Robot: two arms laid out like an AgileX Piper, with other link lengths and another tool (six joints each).
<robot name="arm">
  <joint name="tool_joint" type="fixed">
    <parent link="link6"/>
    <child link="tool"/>
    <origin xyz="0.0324 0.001 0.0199" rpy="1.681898 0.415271 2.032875"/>
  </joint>
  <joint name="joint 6" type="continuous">
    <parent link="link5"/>
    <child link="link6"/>
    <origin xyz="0.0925 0 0.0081" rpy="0 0 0"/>
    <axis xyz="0.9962 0 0.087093"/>
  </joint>
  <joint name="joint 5" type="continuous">
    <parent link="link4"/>
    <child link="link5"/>
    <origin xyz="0 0 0" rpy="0 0 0"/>
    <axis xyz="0 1 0"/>
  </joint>
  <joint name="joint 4" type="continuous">
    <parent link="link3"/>
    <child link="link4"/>
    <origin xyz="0.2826 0 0.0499" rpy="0 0 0"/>
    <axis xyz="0.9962 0 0.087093"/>
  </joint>
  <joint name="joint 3" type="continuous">
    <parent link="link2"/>
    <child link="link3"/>
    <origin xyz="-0.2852 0 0.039" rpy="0 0 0"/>
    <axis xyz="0 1 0"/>
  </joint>
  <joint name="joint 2" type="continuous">
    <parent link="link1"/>
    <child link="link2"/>
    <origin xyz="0 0 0" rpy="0 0 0"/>
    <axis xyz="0 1 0"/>
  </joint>
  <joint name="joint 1" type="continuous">
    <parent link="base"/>
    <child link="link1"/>
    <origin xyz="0 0 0.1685" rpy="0 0 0"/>
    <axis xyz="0 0 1"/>
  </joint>
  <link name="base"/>
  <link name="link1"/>
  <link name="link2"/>
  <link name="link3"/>
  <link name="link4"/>
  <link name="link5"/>
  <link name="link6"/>
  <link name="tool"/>
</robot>
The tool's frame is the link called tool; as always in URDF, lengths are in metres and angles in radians. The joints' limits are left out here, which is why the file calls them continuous.
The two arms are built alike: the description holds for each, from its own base.
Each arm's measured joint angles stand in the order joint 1, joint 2, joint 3, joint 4, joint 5, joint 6.
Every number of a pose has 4 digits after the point. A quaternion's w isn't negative.
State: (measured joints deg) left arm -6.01 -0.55 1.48 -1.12 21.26 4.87; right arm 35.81 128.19 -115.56 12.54 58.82 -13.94
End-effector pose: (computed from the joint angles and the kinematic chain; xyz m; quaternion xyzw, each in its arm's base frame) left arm 0.1233 -0.0140 0.2289 0.4124 0.7322 0.4151 0.3487; right arm 0.4383 0.3491 0.2491 -0.1194 -0.9504 -0.2484 0.1444
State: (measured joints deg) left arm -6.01 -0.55 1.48 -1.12 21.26 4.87; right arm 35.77 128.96 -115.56 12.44 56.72 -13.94
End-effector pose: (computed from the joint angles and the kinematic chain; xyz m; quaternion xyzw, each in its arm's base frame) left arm 0.1233 -0.0140 0.2289 0.4124 0.7322 0.4151 0.3487; right arm 0.4431 0.3511 0.2439 -0.1201 -0.9499 -0.2553 0.1346
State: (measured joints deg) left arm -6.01 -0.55 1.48 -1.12 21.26 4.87; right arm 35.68 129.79 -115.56 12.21 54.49 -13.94
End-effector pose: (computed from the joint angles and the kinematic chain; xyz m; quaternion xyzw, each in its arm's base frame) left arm 0.1233 -0.0140 0.2289 0.4124 0.7322 0.4151 0.3487; right arm 0.4485 0.3526 0.2382 -0.1210 -0.9495 -0.2617 0.1235
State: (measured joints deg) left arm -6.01 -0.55 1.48 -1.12 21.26 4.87; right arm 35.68 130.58 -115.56 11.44 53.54 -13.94
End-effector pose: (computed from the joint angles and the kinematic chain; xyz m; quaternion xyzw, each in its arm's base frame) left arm 0.1233 -0.0140 0.2289 0.4124 0.7322 0.4151 0.3487; right arm 0.4515 0.3529 0.2311 -0.1208 -0.9514 -0.2577 0.1179
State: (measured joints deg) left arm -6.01 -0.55 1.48 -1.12 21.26 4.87; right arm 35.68 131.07 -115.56 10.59 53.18 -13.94
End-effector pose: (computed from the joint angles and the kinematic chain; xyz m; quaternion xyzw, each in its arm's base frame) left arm 0.1233 -0.0140 0.2289 0.4124 0.7322 0.4151 0.3487; right arm 0.4533 0.3524 0.2263 -0.1201 -0.9535 -0.2516 0.1141
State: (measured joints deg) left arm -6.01 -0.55 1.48 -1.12 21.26 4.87; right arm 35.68 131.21 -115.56 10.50 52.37 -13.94
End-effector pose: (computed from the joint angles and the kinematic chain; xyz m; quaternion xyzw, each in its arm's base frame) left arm 0.1233 -0.0140 0.2289 0.4124 0.7322 0.4151 0.3487; right arm 0.4548 0.3530 0.2259 -0.1195 -0.9534 -0.2548 0.1091
